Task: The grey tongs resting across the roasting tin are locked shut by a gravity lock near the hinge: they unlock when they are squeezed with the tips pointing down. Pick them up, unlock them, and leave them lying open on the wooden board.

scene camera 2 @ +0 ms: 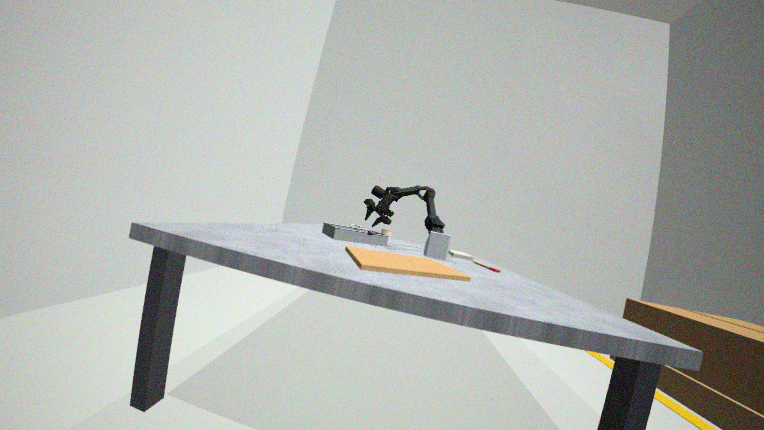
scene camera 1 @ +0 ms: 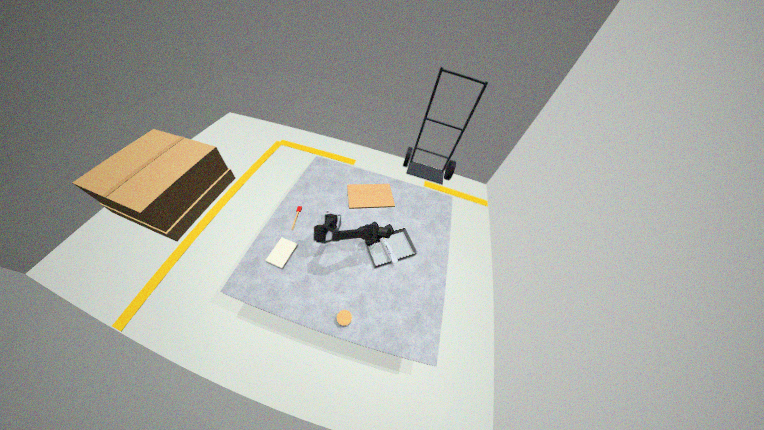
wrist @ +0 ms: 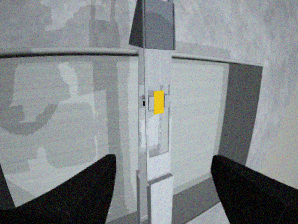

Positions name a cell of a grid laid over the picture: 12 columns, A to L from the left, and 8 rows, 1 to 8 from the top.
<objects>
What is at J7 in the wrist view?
My gripper.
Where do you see a wooden board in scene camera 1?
At F4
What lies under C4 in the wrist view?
A roasting tin.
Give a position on a wooden board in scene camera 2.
F5
</objects>
